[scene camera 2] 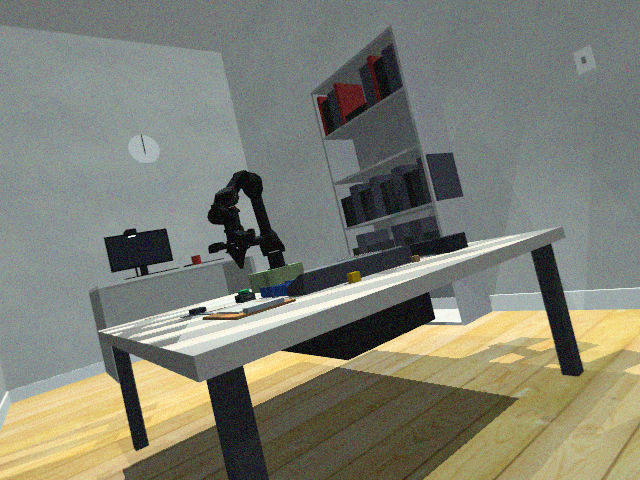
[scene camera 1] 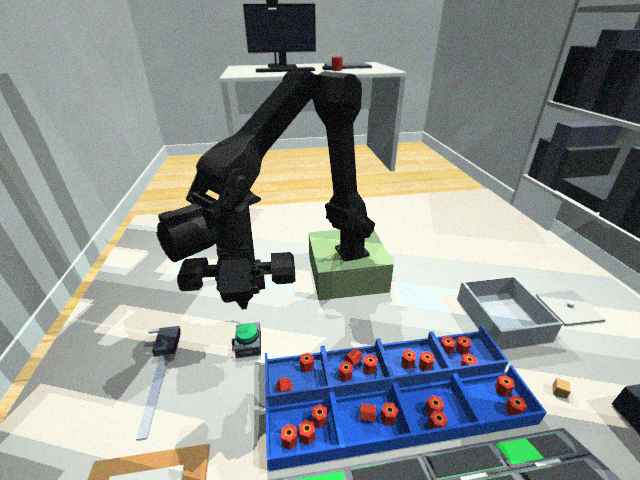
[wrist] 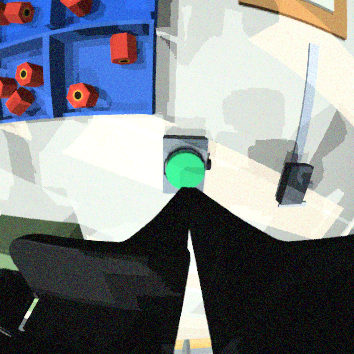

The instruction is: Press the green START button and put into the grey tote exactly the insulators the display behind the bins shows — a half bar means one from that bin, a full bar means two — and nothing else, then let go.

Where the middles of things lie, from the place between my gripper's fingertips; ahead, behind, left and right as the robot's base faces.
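Wooden board [scene camera 1: 194, 455]: my hand 100 mm above it, 200 mm to the left of it, 260 mm short of it. Display panel [scene camera 2: 306, 283], from my hand: 180 mm to the left, 340 mm ahead, 80 mm below. Grey tote [scene camera 1: 514, 317], from my hand: 110 mm ahead, 520 mm to the left, 90 mm below. Going by their middles, of the things named here: wooden board nearest to my hand, grey tote farthest from it.
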